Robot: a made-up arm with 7 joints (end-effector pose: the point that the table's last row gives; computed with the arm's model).
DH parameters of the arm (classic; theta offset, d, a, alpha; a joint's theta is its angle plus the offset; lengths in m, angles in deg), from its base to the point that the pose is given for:
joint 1: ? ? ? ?
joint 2: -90 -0.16 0.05 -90
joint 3: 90 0.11 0.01 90
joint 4: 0 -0.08 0.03 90
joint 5: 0 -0.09 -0.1 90
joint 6: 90 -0.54 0.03 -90
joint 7: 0 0.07 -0.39 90
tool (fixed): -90 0.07 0 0
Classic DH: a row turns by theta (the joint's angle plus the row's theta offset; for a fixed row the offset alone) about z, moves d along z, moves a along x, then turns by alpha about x.
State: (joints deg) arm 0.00 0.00 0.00 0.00 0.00 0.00 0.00
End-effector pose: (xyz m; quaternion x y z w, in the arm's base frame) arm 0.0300 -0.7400 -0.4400 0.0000 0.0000 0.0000 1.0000
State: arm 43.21 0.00 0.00 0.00 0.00 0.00 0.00
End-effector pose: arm 0.5285 -0.5188 -0.4400 0.0000 0.0000 0.3682 0.9297
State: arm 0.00 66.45 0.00 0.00 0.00 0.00 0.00
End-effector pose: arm 0.0300 -0.8071 0.3376 -0.5479 0.0000 0.0000 0.8365
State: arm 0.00 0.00 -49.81 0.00 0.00 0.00 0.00
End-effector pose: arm -0.2218 -0.7400 -0.2024 0.0000 0.4211 0.0000 0.9070
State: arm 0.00 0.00 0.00 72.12 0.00 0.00 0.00
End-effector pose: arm -0.3012 -0.2949 -0.4400 0.0000 0.0000 -0.5886 0.8084
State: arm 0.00 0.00 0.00 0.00 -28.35 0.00 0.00
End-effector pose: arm 0.2736 -0.7400 -0.4644 0.0000 -0.2449 0.0000 0.9696
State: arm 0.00 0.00 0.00 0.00 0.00 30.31 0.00
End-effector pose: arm 0.2213 -0.7261 -0.4400 0.0000 0.0000 0.2614 0.9652
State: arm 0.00 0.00 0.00 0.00 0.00 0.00 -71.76
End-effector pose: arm 0.0300 -0.5386 -0.8585 0.5861 0.0000 0.0000 0.8102
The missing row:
joint 1: -90 0 0.18 90
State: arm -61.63 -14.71 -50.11 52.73 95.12 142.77 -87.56
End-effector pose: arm 0.1470 0.1840 0.6427 -0.8665 0.3272 -0.2202 0.3060
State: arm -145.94 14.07 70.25 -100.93 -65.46 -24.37 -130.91
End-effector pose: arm -0.1300 -0.5021 -0.5852 0.5862 -0.2252 0.1016 0.7715
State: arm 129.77 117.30 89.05 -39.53 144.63 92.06 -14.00
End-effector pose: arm 0.3231 -0.0327 0.6454 -0.8026 -0.1467 0.3465 0.4628
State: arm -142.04 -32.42 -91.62 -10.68 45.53 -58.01 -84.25
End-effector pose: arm -0.3197 0.7981 0.4130 -0.6908 -0.1457 0.6620 0.2516
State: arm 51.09 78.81 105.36 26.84 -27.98 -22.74 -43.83
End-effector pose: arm 0.6596 0.5750 0.4902 0.4524 -0.4809 0.7426 0.1126
